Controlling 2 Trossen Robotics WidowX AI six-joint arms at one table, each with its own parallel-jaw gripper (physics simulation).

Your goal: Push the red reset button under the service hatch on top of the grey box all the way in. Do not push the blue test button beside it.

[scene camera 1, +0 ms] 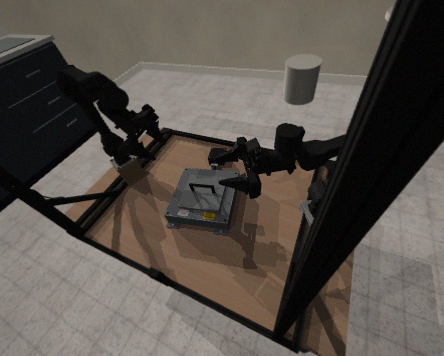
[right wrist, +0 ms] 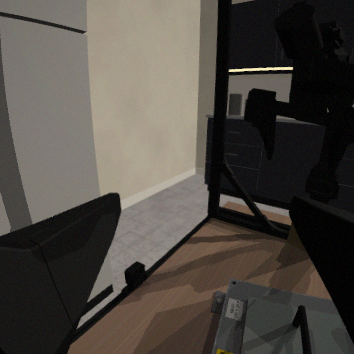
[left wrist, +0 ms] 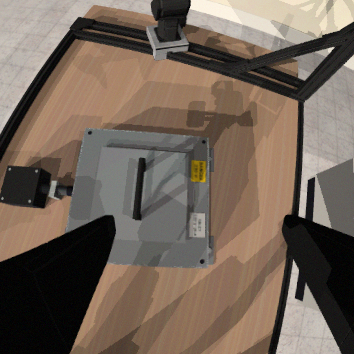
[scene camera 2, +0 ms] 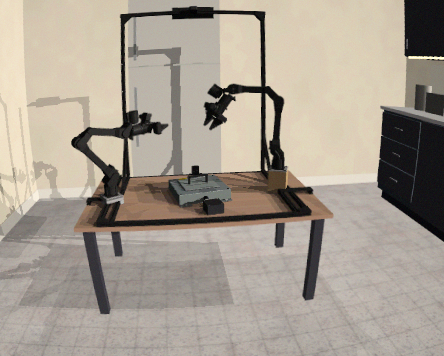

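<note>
The grey box (scene camera 1: pixel 200 221) (scene camera 2: pixel 192 199) (left wrist: pixel 150 255) (right wrist: pixel 222 340) stands on the table. Its hatch (scene camera 1: pixel 187 200) (left wrist: pixel 120 180) (right wrist: pixel 270 320) lies flat and closed on top, with an upright black handle (scene camera 1: pixel 202 186) (scene camera 2: pixel 198 176) (left wrist: pixel 139 189) (right wrist: pixel 302 325). The red and blue buttons do not show. My left gripper (scene camera 1: pixel 157 146) (scene camera 2: pixel 209 126) (left wrist: pixel 199 223) is open and empty, high above the table, pointing down; the box shows beyond its fingers in the left wrist view. My right gripper (scene camera 1: pixel 220 171) (scene camera 2: pixel 164 128) (right wrist: pixel 206 203) is open and empty, raised and roughly level.
A black block (scene camera 2: pixel 213 206) (left wrist: pixel 22 186) sits beside the box, with a light bracket and short rod towards it. A yellow danger label (scene camera 1: pixel 209 216) (left wrist: pixel 198 171) and a white label (left wrist: pixel 197 225) are on the box's rim. A tan block (scene camera 1: pixel 131 172) (scene camera 2: pixel 278 180) is at the left arm's base. Black rails edge the table.
</note>
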